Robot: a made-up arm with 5 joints.
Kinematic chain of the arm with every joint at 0, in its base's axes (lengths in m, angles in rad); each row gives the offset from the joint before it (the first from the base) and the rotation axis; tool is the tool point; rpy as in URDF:
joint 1: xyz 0 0 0.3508 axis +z
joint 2: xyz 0 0 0 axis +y
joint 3: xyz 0.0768 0 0.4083 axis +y
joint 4: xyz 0.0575 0 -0.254 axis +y
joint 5: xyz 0.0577 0 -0.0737 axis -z
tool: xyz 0 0 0 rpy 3.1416 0 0
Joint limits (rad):
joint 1: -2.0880..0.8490
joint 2: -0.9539..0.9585
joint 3: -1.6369..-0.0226
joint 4: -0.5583..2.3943
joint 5: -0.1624..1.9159
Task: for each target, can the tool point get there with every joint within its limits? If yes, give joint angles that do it. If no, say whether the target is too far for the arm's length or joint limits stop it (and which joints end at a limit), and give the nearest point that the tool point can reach.
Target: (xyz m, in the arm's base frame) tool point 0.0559 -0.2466 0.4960
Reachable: yes | joints -1.3478 -0.1254 -0.4021 0.6257 1.5584
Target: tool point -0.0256 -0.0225 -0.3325
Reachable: no: joint limits stop it (at a limit: joint 1, joint 2) | nearest point -0.1214 -0.2134 0.1944 | short by 0.569 m
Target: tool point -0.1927 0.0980 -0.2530
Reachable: no: joint limits stop it (at a limit: joint 1, joint 2) | nearest point -0.1120 -0.1968 0.2028 | short by 0.549 m
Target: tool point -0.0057 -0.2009 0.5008
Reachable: yes | joints -1.5994 -0.2518 -0.3330 0.8051 1.5278
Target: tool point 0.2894 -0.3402 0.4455
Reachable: yes | joints -0.8659 0.3828 -1.0498 1.1101 1.5084
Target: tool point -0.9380 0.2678 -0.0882
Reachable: no: too far | nearest point -0.1460 -0.2567 0.1785 | short by 0.987 m
